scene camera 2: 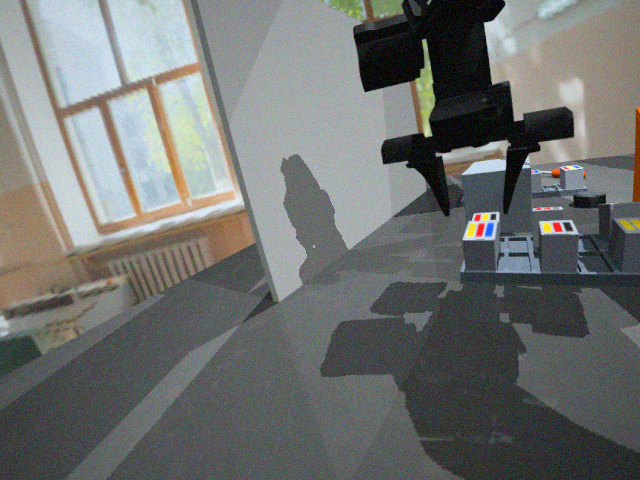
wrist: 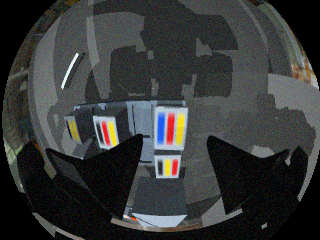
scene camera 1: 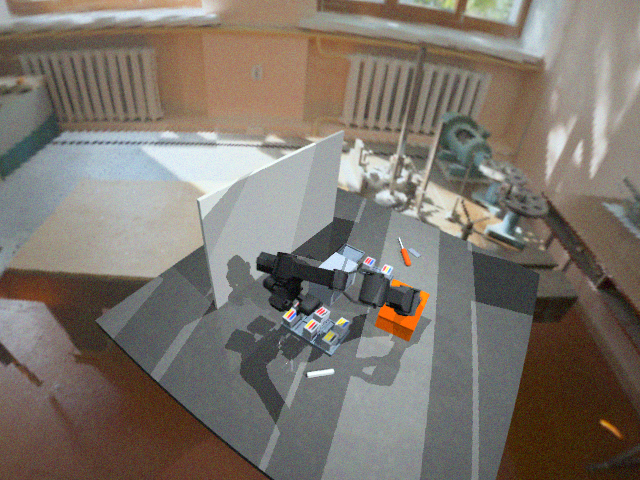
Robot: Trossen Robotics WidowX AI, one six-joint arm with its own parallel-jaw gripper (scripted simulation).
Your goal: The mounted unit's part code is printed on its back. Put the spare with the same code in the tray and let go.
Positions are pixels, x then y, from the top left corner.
Scene:
The gripper shows in scene camera 2, in the wrist view and in scene camera 1 [290,310]. The same spot on a mounted unit: [scene camera 1: 322,293] is [scene camera 2: 502,204]. The same spot on the gripper: [wrist: 100,186] is [scene camera 2: 507,149].

